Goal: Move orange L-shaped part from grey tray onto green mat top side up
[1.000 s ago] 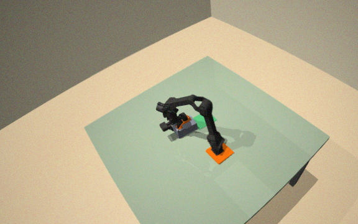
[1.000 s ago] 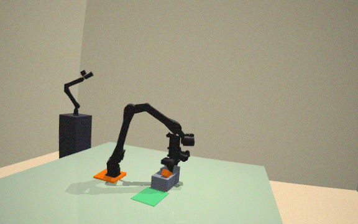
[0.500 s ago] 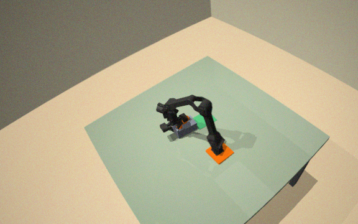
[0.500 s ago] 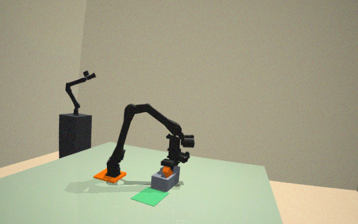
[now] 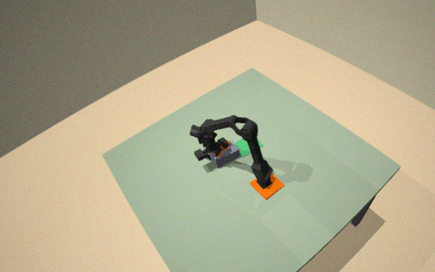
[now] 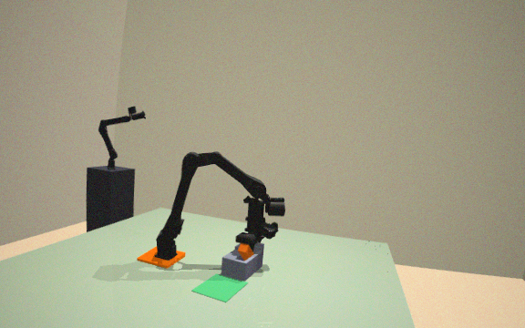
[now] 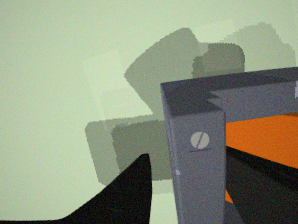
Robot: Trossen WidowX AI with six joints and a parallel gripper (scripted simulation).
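Right now the orange L-shaped part is 60 mm to the right of my gripper tip, 10 mm behind it and 10 mm above it. From my gripper tip the other things lie so: green mat 220 mm to the right, 50 mm below, 20 mm behind.
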